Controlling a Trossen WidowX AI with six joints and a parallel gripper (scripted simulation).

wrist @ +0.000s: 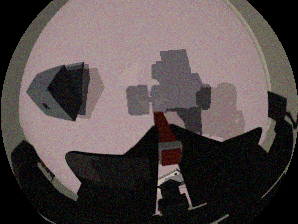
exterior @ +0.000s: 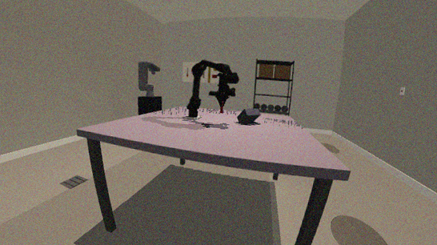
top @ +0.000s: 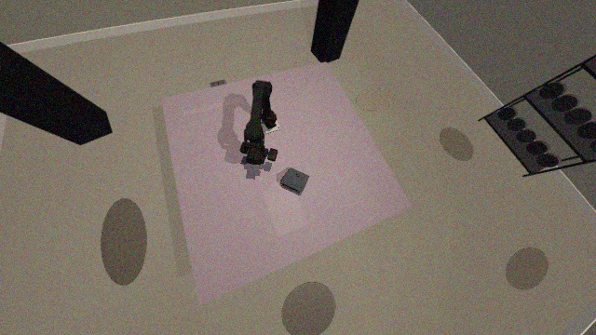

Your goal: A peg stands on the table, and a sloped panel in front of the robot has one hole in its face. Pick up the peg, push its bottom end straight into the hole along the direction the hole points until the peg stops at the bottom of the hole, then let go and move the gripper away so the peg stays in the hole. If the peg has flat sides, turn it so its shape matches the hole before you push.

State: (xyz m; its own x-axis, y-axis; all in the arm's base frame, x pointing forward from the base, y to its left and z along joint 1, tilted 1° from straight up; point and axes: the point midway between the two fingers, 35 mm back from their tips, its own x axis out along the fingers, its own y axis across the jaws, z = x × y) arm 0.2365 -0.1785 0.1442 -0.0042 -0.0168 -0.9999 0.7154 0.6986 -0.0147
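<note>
The dark grey sloped panel is 20 cm ahead of my gripper tip, 12 cm to the left of it and 7 cm below it. The rest, counted from my gripper tip: red peg 2 cm above.
</note>
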